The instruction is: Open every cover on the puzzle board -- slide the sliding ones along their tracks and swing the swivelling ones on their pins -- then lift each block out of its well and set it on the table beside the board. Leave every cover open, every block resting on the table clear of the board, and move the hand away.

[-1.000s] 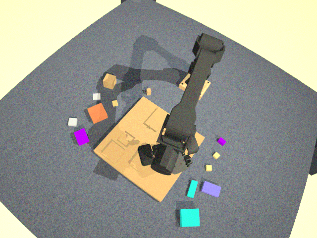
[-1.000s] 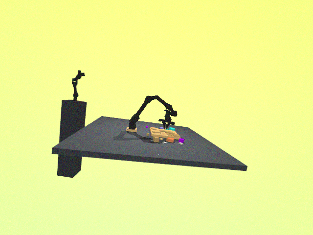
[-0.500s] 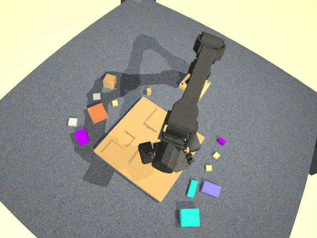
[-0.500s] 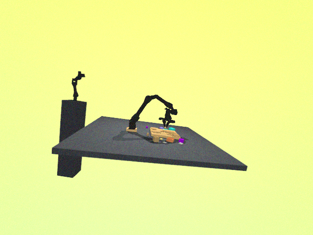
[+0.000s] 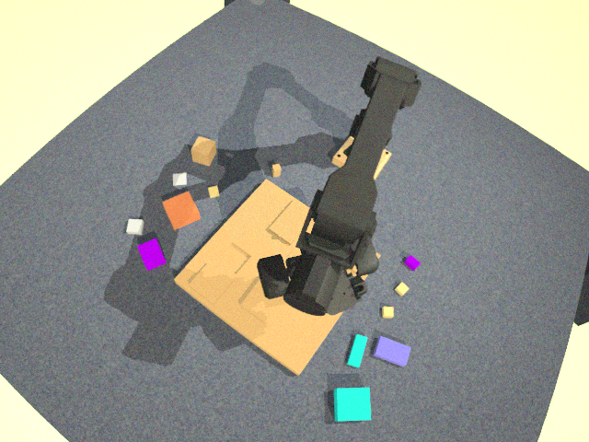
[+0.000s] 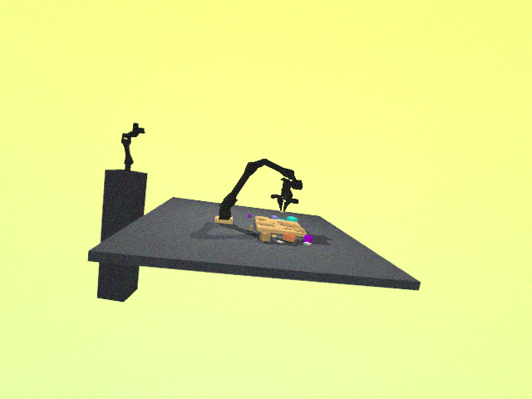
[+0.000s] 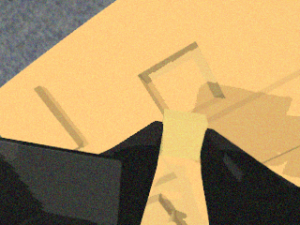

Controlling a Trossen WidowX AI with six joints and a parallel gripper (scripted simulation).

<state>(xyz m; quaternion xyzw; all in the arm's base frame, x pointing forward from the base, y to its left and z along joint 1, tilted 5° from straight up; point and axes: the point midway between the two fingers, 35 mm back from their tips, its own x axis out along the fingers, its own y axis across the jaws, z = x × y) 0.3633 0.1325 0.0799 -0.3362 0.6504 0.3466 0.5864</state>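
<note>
Right now the tan cube is 10 cm behind my gripper tip, 39 cm to the right of it and 8 cm below it. Round my gripper tip: cyan cube: 10 cm ahead, 20 cm to the left, 8 cm below; then lilac block: 3 cm behind, 20 cm to the left, 9 cm below; then cyan bar: 1 cm ahead, 14 cm to the left, 9 cm below.
</note>
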